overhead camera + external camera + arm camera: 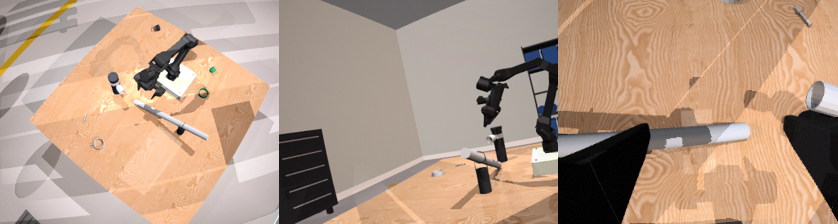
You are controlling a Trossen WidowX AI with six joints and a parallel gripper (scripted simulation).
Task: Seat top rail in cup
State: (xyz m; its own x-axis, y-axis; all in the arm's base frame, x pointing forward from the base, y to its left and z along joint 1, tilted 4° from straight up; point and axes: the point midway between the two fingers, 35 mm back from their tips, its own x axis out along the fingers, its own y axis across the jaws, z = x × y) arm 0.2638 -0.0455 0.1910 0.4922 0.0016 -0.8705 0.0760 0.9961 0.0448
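Now: gripper tip 10 mm short of the grey rail-end cup, 180 mm to the left of it and 90 mm above it. Also, from my gripper tip: short black post 10 mm ahead, 270 mm to the left, 130 mm below; grey ring 370 mm ahead, 120 mm to the right, 230 mm below; bolt 270 mm ahead, 310 mm to the right, 230 mm below.
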